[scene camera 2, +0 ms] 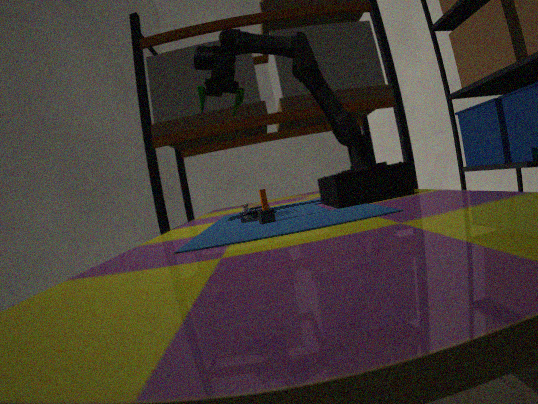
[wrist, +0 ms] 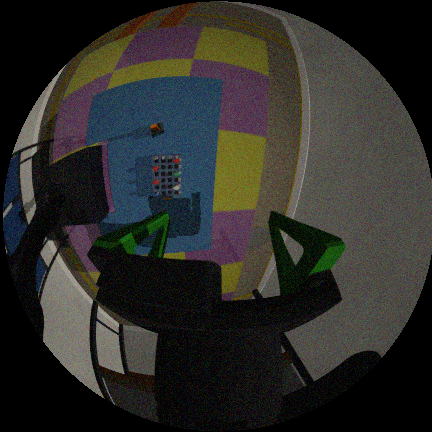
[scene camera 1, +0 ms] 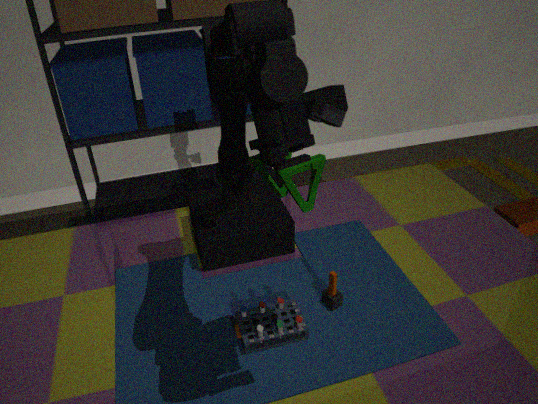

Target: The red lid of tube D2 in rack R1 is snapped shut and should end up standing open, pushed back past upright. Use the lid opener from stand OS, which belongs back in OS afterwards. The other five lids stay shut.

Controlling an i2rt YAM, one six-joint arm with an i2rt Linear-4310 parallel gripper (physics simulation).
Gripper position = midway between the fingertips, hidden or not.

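Observation:
Scene camera 1: my gripper [scene camera 1: 294, 203], open, nothing in its grasp; blue mat [scene camera 1: 173, 330]. Scene camera 2: blue mat [scene camera 2: 297, 217]; my gripper [scene camera 2: 217, 114]. Wrist view: blue mat [wrist: 188, 106].

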